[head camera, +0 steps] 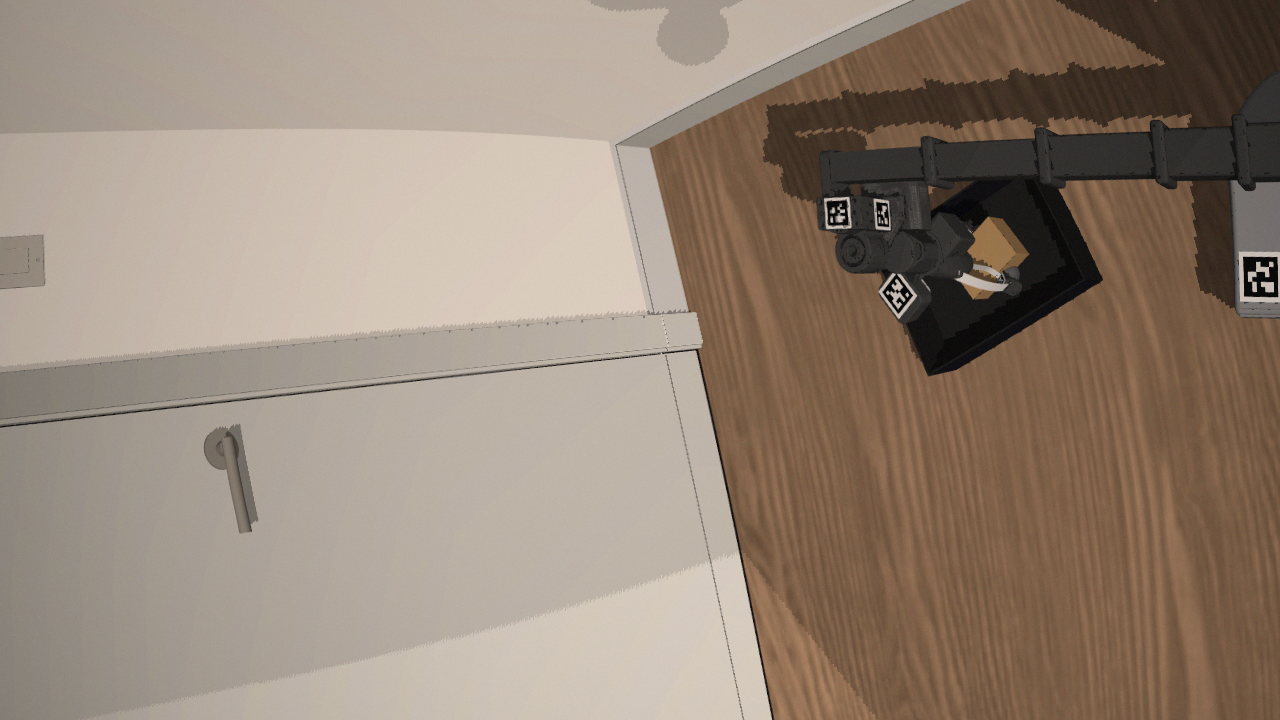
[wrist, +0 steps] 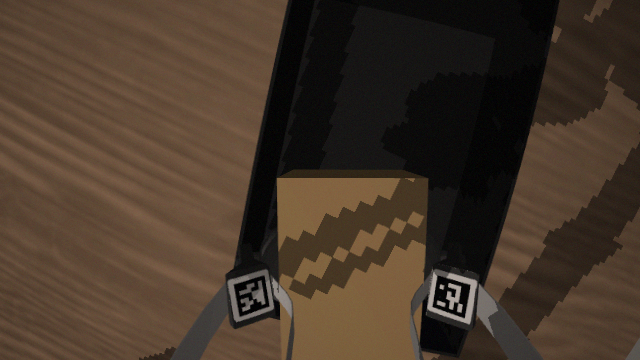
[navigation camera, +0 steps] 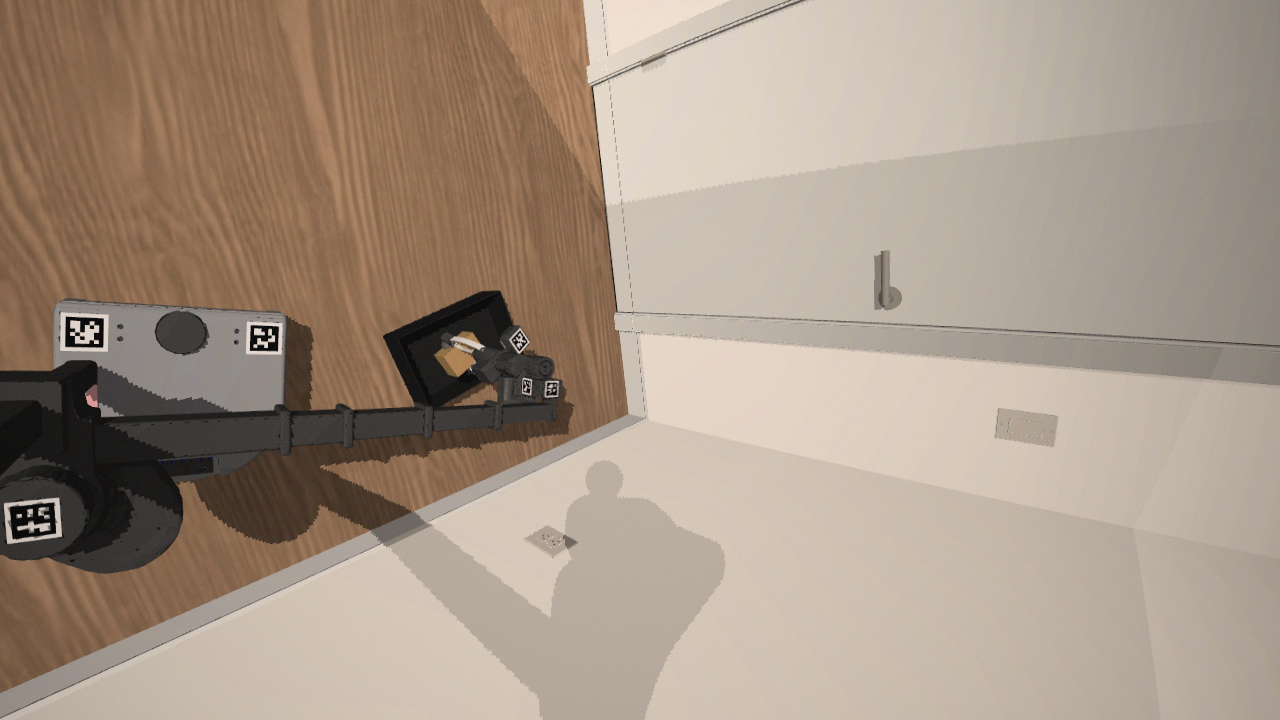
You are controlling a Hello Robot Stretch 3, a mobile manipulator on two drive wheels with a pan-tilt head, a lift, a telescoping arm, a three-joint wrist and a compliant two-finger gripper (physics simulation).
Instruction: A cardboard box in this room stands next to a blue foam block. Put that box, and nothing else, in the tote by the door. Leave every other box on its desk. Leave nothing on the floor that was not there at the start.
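Places are measured from the robot's base along level axes (x ahead, y left, z up), in centimetres.
Pixels of known places: gripper, fingertip midpoint: [head camera: 997,257] [wrist: 347,250] [navigation camera: 454,353]; robot's base, link origin: [navigation camera: 181,330].
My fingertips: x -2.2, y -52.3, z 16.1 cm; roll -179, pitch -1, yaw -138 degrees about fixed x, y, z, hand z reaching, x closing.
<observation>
Ahead of a thing's pixels: the offset from my fingertips to its top centre. "spot": to the spot under its first point.
A tan cardboard box {dx +0.2, dy -0.2, dz +5.3 cm} [head camera: 998,243] [navigation camera: 454,360] [wrist: 352,250] is between the fingers of my gripper [head camera: 991,259] [navigation camera: 460,349] [wrist: 347,250], which is shut on it. The black tote {dx +0.8, dy -6.1, dz -6.0 cm} [head camera: 1011,326] [navigation camera: 404,367] [wrist: 274,115] stands on the floor near the door. The box and fingertips are over the tote's opening, within its outline in the head view. In the wrist view the box covers the tote's near part. I cannot tell whether the box touches the tote's bottom. The box's underside is hidden. The blue foam block does not show in these views.
The door [head camera: 358,519] [navigation camera: 1029,241] with its handle {spot: dx +24.4, dy -59.9, dz +76.1 cm} [head camera: 239,483] [navigation camera: 885,277] is beyond the tote. Walls meet in a corner close to my wrist. My extended arm [head camera: 1100,154] [navigation camera: 384,425] runs alongside the skirting, and my base [head camera: 1253,223] [navigation camera: 134,358] stands on the tote's other side.
</observation>
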